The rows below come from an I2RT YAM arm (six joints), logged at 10 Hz.
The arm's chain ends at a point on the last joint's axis. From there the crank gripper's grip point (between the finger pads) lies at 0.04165 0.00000 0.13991 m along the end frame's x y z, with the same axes.
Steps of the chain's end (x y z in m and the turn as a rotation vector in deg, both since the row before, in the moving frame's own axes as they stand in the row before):
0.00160 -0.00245 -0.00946 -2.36 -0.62 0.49
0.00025 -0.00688 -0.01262 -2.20 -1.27 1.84
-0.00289 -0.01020 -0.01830 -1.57 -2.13 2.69
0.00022 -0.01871 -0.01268 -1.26 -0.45 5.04
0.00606 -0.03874 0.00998 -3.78 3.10 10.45
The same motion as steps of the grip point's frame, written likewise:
0.00006 0.00367 -0.00914 -2.36 -0.62 0.49
-0.00297 -0.00021 -0.01186 -2.20 -1.27 1.84
-0.00825 -0.00452 -0.01693 -1.57 -2.13 2.69
-0.00117 -0.01202 -0.01243 -1.26 -0.45 5.04
0.01199 -0.02141 0.00698 -3.78 3.10 10.45

